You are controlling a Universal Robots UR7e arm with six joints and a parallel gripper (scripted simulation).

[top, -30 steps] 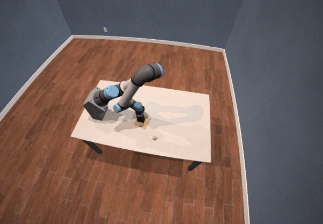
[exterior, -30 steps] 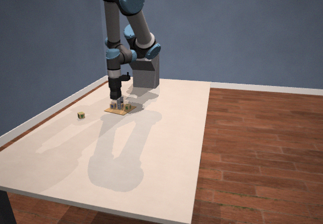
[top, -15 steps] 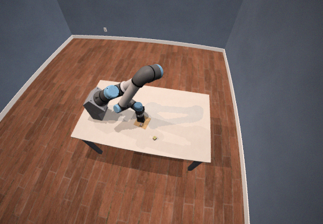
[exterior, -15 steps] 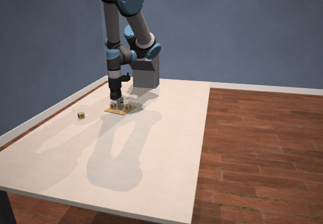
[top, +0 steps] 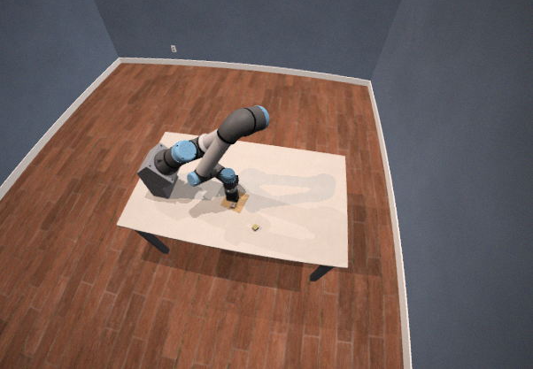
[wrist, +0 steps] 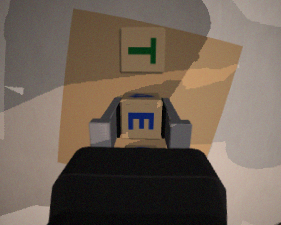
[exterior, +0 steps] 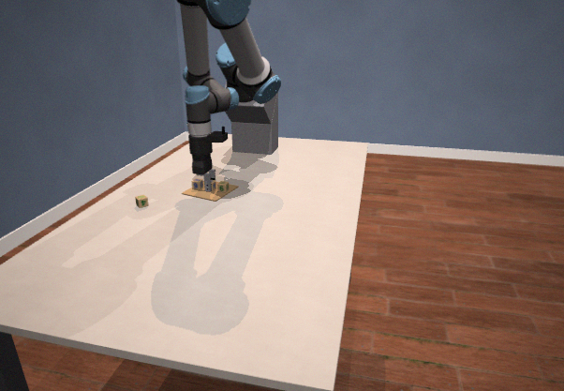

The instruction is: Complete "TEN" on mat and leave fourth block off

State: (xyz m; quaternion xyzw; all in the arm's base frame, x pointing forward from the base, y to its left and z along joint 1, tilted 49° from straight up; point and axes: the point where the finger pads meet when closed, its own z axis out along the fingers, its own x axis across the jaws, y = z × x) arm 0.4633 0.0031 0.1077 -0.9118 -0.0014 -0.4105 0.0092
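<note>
Now: the tan mat 2 cm below my hand.
</note>
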